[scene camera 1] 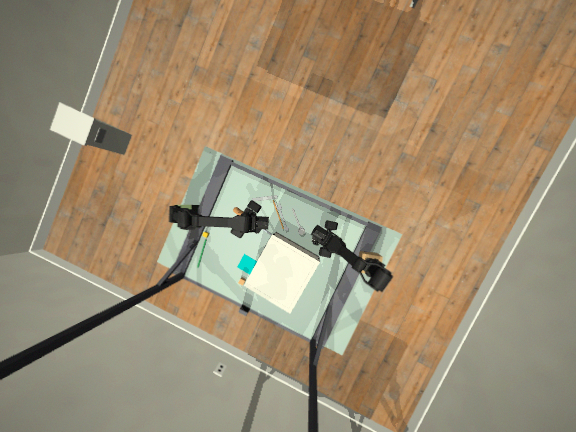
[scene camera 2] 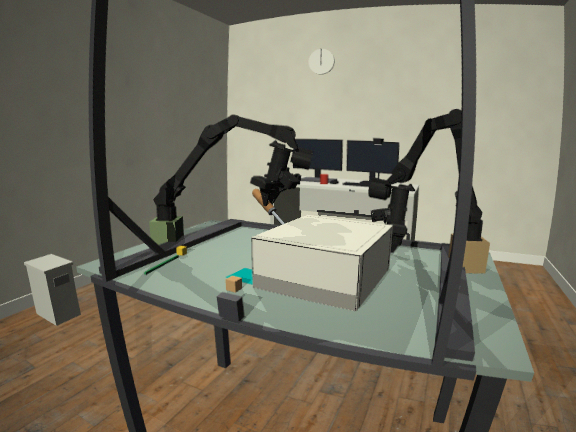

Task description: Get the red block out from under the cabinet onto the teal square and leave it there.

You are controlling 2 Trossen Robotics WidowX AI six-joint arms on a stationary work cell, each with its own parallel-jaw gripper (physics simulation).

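Frame: origin at the left arm's base, x back, y right, z up, level; millimetres.
Where they show: left gripper, fingertip midpoint: [scene camera 2: 267, 205]; left arm's base, link origin: [scene camera 2: 166, 218]; right arm's base, link origin: [scene camera 2: 470, 238].
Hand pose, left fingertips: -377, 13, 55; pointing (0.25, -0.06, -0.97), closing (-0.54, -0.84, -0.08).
Things, the pixels of their centre, and the offset from my left fingertips, as dx, dy, dz. "*": a spot on its surface instead.
- white cabinet, body centre: [scene camera 2: 327, 255] [scene camera 1: 282, 270] -180, +293, -79
- teal square, surface spot: [scene camera 2: 244, 275] [scene camera 1: 245, 264] * +49, +283, -146
- tool with a wooden handle, body centre: [scene camera 2: 277, 223] [scene camera 1: 255, 230] -35, +73, -44
- thin metal shaft, surface spot: [scene camera 2: 277, 218] * -35, +39, -36
- orange-brown cube, body centre: [scene camera 2: 233, 283] [scene camera 1: 242, 281] +64, +380, -132
- dark block, body centre: [scene camera 2: 230, 306] [scene camera 1: 244, 310] +47, +542, -116
- yellow cube, body centre: [scene camera 2: 181, 250] [scene camera 1: 205, 234] +284, +111, -134
- green stick, body centre: [scene camera 2: 162, 264] [scene camera 1: 201, 253] +314, +226, -143
- thin brown stick, body centre: [scene camera 1: 278, 214] -144, -12, -143
The white cabinet [scene camera 1: 282, 272] [scene camera 2: 307, 265] stands on the table. The teal square [scene camera 1: 246, 263] [scene camera 2: 244, 275] lies beside its left side, partly hidden by the cabinet in scene camera 2. The red block does not show in either view. My left gripper [scene camera 1: 256, 223] [scene camera 2: 270, 199] is shut on a tool with a wooden handle [scene camera 1: 237, 211] [scene camera 2: 260, 200] and a thin metal shaft [scene camera 2: 277, 218], held tilted behind the cabinet's left part. My right gripper [scene camera 1: 319, 236] [scene camera 2: 398, 237] is open, low by the cabinet's back right corner; the cabinet partly hides it in scene camera 2.
An orange-brown cube [scene camera 1: 242, 281] [scene camera 2: 233, 284] sits near the teal square. A dark block [scene camera 1: 244, 309] [scene camera 2: 230, 306] is at the front rail. A yellow cube [scene camera 1: 205, 234] [scene camera 2: 181, 250] and green stick [scene camera 1: 201, 256] [scene camera 2: 161, 264] lie at the left. A thin brown stick [scene camera 1: 279, 215] lies behind the cabinet.
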